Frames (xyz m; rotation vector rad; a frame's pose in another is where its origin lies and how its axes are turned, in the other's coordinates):
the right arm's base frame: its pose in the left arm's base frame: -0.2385 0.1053 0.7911 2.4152 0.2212 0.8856
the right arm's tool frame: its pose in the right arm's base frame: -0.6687 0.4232 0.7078 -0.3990 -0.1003 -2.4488
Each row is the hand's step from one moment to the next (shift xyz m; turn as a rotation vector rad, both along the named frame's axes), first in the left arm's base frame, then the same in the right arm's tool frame.
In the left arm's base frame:
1: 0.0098 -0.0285 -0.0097 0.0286 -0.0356 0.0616
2: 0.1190 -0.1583 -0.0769 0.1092 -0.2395 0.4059
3: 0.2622 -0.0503 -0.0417 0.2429 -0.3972 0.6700
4: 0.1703 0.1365 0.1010 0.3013 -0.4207 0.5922
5: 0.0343 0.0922 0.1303 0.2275 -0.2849 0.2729
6: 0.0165 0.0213 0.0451 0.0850 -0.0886 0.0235
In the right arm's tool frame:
1: 0.0023 -0.0193 0.0250 -0.0713 -0.0222 0.0174
2: 0.0114 -0.0744 0.1987 -0.4421 -0.1888 0.0538
3: -0.0602 0.0860 0.2490 -0.7523 -0.2831 0.1399
4: -0.1391 0.1931 0.0345 -0.7035 -0.2691 0.2261
5: -0.1229 0.0865 -0.0639 -0.3658 -0.1606 0.2185
6: -0.0454 0.0229 -0.0134 -0.0619 -0.0381 0.1017

